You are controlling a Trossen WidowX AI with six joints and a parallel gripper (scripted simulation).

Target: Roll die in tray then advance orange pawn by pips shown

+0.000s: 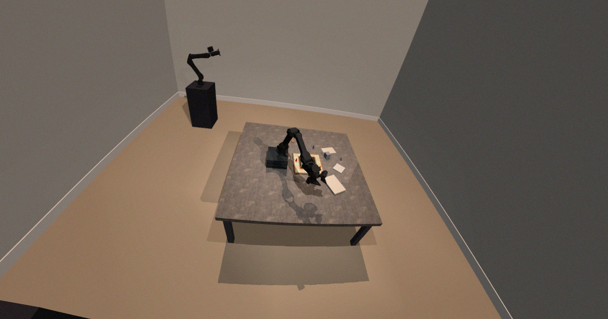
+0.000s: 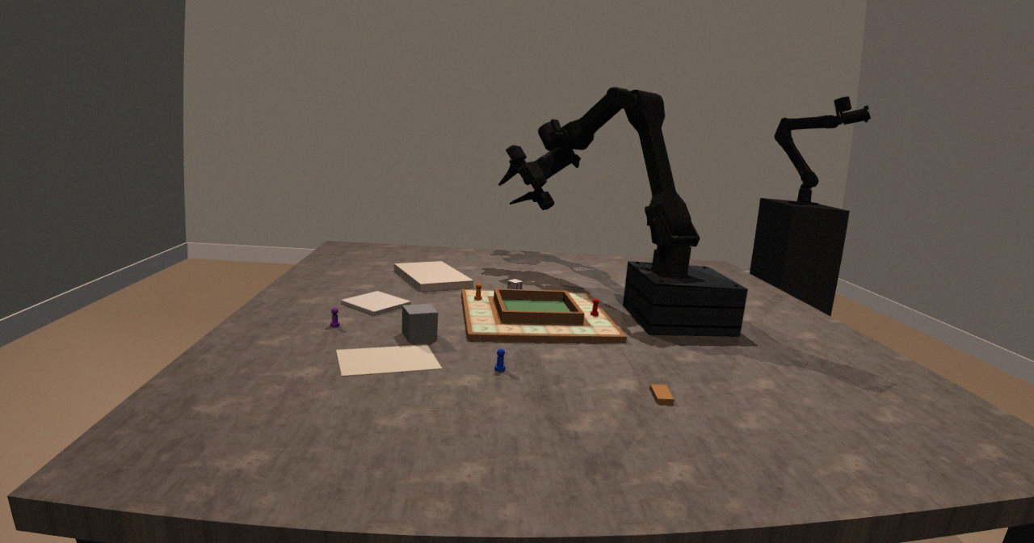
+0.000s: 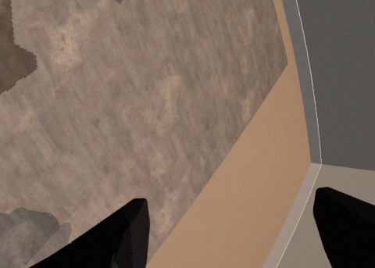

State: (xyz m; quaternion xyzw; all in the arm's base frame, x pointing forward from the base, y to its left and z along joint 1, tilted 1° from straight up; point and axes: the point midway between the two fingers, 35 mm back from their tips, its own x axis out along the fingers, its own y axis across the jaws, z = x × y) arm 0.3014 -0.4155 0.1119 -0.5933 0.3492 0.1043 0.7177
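My gripper tip is 2 cm past the white die, 25 cm to the right of it and 18 cm above it. The rest, counted from my gripper tip: white slab 17 cm ahead, 18 cm to the left, 19 cm below; orange pawn 6 cm ahead, 37 cm to the left, 17 cm below; red pawn 17 cm behind, 44 cm to the left, 17 cm below.
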